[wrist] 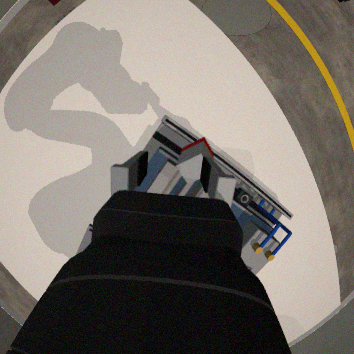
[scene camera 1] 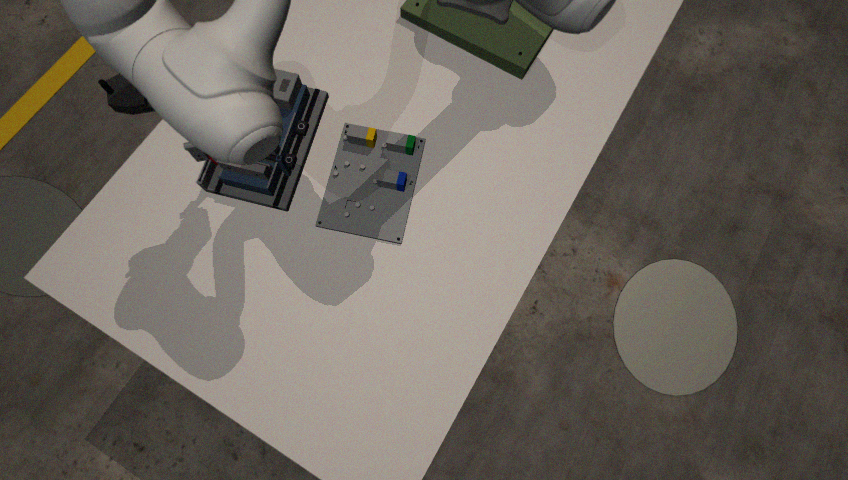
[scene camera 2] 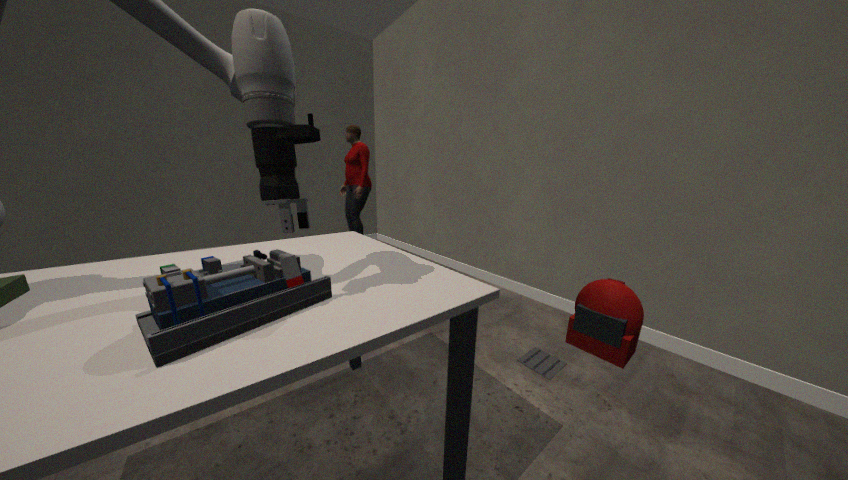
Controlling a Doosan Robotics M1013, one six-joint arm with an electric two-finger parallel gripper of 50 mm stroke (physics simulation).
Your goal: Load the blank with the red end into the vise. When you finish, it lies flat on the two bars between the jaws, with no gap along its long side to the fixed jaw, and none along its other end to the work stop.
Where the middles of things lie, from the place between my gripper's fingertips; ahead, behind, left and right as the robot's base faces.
Right now the blank with red end (wrist: 189, 162) is 30 mm behind my hand, 20 mm to the right of it and 80 mm below it. Round my hand: grey fixture plate (scene camera 1: 387, 222) (110 mm behind, 300 mm to the left, 150 mm below).
